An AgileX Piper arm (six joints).
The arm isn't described. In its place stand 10 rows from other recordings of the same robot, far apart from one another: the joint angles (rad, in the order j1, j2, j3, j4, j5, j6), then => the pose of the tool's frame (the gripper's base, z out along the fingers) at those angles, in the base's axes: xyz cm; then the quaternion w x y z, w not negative.
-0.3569 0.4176 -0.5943 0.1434 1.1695 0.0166 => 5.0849, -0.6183, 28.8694, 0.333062, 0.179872, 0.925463, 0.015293
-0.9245 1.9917 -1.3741 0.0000 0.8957 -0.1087 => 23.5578, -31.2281, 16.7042, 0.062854, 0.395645, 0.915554, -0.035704
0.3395 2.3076 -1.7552 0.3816 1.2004 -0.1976 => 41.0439, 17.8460, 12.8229, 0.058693, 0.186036, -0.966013, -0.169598
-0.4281 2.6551 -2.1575 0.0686 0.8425 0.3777 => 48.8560, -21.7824, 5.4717, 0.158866, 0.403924, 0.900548, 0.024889
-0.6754 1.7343 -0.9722 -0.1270 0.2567 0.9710 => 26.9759, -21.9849, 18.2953, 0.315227, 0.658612, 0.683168, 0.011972
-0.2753 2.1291 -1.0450 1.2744 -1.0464 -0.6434 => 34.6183, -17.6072, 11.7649, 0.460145, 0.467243, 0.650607, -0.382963
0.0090 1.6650 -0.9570 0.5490 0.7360 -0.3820 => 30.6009, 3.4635, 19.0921, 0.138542, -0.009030, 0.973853, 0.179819
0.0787 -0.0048 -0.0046 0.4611 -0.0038 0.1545 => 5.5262, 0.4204, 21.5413, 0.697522, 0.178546, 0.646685, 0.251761
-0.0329 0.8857 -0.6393 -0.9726 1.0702 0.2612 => 13.6029, -7.0484, 29.6757, 0.199564, -0.022113, 0.884000, -0.422173
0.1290 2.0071 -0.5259 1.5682 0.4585 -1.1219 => 22.7204, 7.0087, 3.9305, 0.017661, 0.133449, 0.961073, 0.241283
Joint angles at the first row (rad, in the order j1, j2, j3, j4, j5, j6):
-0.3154, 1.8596, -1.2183, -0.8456, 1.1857, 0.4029
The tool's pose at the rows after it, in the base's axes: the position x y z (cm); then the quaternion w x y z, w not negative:
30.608, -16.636, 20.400, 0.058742, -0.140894, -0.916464, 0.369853
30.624, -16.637, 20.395, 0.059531, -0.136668, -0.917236, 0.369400
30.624, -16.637, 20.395, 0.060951, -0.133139, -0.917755, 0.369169
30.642, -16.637, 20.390, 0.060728, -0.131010, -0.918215, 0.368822
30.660, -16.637, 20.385, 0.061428, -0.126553, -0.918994, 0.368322
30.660, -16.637, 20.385, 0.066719, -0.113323, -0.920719, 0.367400
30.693, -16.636, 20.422, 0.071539, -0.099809, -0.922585, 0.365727
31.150, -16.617, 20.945, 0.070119, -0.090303, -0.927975, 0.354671
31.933, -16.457, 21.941, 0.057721, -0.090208, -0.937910, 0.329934
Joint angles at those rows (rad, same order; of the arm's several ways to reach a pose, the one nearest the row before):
-0.3154, 1.8596, -1.2183, -0.8501, 1.1791, 0.3976
-0.3155, 1.8596, -1.2184, -0.8501, 1.1773, 0.3890
-0.3155, 1.8596, -1.2184, -0.8501, 1.1773, 0.3813
-0.3155, 1.8596, -1.2183, -0.8501, 1.1752, 0.3774
-0.3155, 1.8596, -1.2183, -0.8501, 1.1731, 0.3684
-0.3155, 1.8596, -1.2183, -0.8501, 1.1731, 0.3397
-0.3154, 1.8596, -1.2204, -0.8482, 1.1731, 0.3084
-0.3154, 1.8613, -1.2526, -0.8170, 1.1794, 0.2564
-0.3155, 1.8613, -1.3102, -0.7472, 1.1884, 0.1958

